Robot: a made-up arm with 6 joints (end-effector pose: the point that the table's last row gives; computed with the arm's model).
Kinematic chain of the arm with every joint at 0, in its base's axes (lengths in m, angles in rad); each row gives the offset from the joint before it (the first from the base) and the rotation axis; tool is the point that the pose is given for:
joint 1: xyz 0 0 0.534 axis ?
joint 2: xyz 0.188 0 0 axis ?
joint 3: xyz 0 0 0.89 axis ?
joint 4: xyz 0 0 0.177 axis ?
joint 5: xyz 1.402 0 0 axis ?
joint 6: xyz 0.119 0 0 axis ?
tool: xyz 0 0 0
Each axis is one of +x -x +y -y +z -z.
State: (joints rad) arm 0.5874 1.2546 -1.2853 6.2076 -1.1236 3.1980
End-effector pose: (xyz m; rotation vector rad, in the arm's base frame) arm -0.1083 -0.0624 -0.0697 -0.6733 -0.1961 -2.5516
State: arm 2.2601 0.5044 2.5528 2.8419 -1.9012 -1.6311
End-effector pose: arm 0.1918 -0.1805 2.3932 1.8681 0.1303 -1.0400
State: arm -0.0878 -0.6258 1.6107 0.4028 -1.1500 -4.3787
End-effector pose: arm -1.2886 0.0707 2.3486 -1.6432 -0.2496 -1.3390
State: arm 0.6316 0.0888 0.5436 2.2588 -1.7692 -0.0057
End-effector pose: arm 1.1791 0.7509 2.2516 -1.0778 0.2854 -1.5600
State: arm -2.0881 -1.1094 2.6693 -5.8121 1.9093 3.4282
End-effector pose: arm 0.8055 1.3127 -0.1030 -1.8455 1.9292 0.3439
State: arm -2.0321 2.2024 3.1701 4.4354 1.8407 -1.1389
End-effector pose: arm -0.7948 -1.3510 1.2196 0.6710 2.6815 -0.8106
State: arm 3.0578 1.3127 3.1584 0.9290 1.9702 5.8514
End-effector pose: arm -0.4528 -0.0501 2.0001 -2.2077 1.4799 0.5106
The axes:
joint 1: +z
joint 2: +y
joint 3: -y
joint 4: -x
joint 5: -y
joint 6: -x

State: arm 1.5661 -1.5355 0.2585 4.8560 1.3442 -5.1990
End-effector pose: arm 0.1091 -1.2070 1.9158 2.2471 -0.3188 0.1132
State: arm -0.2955 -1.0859 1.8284 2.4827 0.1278 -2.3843
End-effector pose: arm -2.0230 0.6255 1.1306 -0.5487 -2.7741 -0.1931
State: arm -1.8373 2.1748 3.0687 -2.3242 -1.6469 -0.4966
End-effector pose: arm -0.3357 -1.5584 1.2761 1.0604 -0.1375 0.5575
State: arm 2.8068 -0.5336 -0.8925 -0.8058 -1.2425 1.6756
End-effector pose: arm -1.0833 0.2908 0.8870 0.8606 0.4457 -1.9103
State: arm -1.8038 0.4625 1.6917 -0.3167 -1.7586 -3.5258
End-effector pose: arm -0.1921 -0.9670 2.6526 -1.7185 1.7339 0.0618
